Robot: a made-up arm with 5 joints. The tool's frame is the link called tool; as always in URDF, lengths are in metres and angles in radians. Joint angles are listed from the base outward.
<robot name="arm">
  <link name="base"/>
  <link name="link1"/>
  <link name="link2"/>
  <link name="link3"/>
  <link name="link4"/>
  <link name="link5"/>
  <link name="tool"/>
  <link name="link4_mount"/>
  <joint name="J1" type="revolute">
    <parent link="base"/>
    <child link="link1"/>
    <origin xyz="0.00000 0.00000 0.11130" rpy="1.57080 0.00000 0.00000"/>
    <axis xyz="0 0 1"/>
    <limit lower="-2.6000" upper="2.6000"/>
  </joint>
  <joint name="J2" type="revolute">
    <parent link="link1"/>
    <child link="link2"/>
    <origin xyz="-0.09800 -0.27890 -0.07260" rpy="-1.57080 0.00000 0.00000"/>
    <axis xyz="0 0 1"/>
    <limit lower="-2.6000" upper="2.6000"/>
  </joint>
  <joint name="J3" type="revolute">
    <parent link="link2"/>
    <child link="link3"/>
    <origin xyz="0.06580 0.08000 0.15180" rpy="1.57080 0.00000 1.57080"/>
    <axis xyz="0 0 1"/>
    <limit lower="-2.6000" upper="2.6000"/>
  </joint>
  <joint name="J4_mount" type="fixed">
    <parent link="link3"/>
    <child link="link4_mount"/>
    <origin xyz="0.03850 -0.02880 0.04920" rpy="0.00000 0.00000 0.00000"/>
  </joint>
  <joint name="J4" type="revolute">
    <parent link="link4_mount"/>
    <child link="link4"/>
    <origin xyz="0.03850 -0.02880 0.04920" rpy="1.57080 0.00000 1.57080"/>
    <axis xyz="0 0 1"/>
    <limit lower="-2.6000" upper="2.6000"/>
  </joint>
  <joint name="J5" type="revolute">
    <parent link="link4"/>
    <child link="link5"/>
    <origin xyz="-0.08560 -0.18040 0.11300" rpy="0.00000 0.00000 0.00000"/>
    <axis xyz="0 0 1"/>
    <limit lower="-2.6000" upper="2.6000"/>
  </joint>
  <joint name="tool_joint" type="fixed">
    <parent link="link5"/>
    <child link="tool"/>
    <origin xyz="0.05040 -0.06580 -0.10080" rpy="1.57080 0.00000 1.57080"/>
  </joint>
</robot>
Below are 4 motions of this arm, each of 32 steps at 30 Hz.
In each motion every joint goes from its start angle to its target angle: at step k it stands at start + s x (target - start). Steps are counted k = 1, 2, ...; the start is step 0. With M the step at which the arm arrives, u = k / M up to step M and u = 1 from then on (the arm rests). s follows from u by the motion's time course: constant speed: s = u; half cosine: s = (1 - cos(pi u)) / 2; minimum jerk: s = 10 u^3 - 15 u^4 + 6 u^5.
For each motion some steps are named. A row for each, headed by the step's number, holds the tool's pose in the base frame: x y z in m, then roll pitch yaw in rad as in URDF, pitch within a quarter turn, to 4 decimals.
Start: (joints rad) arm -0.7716 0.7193 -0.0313 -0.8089 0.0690
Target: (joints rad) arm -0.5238 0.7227 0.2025 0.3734 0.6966
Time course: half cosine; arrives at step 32
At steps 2, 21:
2: -0.4035 0.2054 -0.0294 0.4546 -0.0913 0.5362
21: -0.3009 0.1731 0.1109 0.8668 0.8893 1.3007

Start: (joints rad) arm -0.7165 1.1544 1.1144 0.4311 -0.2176
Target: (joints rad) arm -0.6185 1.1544 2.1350 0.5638 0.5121
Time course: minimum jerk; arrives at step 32
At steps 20, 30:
20: -0.1345 0.0409 0.1460 2.4103 -0.4074 1.7688
30: -0.1254 0.0499 0.1056 2.5662 -0.7267 1.7395

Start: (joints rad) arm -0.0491 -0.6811 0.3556 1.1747 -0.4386
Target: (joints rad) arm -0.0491 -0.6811 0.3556 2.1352 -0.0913
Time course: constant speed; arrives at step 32
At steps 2, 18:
2: -0.0164 0.1447 0.1726 0.4750 0.7997 -0.3412
18: 0.0807 0.0508 0.2023 1.3978 1.2413 0.6936

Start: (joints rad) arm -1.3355 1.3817 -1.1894 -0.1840 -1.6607
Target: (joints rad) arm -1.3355 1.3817 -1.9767 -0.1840 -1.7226
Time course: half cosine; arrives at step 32
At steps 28, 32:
28: -0.0945 0.0140 0.0036 -1.7281 -0.9587 -2.8662
32: -0.0868 0.0143 0.0058 -1.7156 -0.9303 -2.8695

